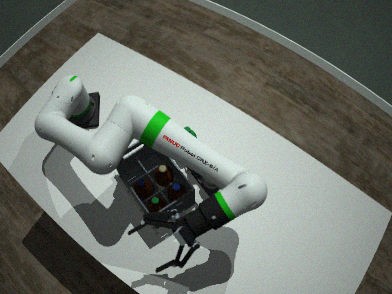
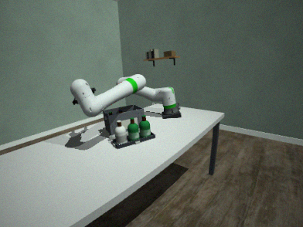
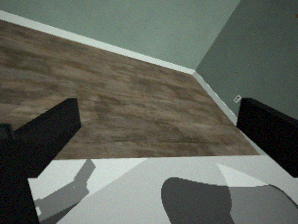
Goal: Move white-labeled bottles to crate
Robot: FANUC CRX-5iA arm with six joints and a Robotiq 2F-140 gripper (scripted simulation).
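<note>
Right now my hand is 41 cm to the right of the white-labeled bottle and 20 cm above it. From my hand the other things lie so: dark tray 44 cm to the left, 28 cm below, 8 cm behind; then dark crate 26 cm to the left, 20 cm below, 16 cm behind.
</note>
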